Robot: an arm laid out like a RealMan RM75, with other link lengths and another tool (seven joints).
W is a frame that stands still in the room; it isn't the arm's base.
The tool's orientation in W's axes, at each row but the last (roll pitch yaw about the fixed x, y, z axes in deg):
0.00 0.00 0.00
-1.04 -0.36 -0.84
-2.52 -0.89 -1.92
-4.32 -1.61 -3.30
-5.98 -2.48 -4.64
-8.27 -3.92 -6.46
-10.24 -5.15 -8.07
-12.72 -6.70 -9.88
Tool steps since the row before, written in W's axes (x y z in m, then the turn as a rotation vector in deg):
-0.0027 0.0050 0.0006 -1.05 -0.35 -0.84
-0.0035 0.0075 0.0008 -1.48 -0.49 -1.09
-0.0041 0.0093 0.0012 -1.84 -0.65 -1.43
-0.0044 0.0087 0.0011 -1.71 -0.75 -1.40
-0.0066 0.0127 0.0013 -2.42 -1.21 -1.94
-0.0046 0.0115 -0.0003 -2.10 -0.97 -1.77
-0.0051 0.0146 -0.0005 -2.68 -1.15 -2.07
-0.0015 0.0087 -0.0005 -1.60 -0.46 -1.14
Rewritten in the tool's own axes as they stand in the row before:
-0.0027 0.0050 0.0006 -1.05 -0.35 -0.84
-0.0036 0.0074 0.0010 -1.48 -0.49 -1.09
-0.0044 0.0091 0.0017 -1.84 -0.65 -1.43
-0.0049 0.0083 0.0019 -1.70 -0.74 -1.41
-0.0075 0.0119 0.0029 -2.40 -1.20 -1.97
-0.0059 0.0108 0.0017 -2.09 -0.95 -1.79
-0.0071 0.0135 0.0026 -2.67 -1.16 -2.08
-0.0030 0.0081 0.0017 -1.62 -0.50 -1.09

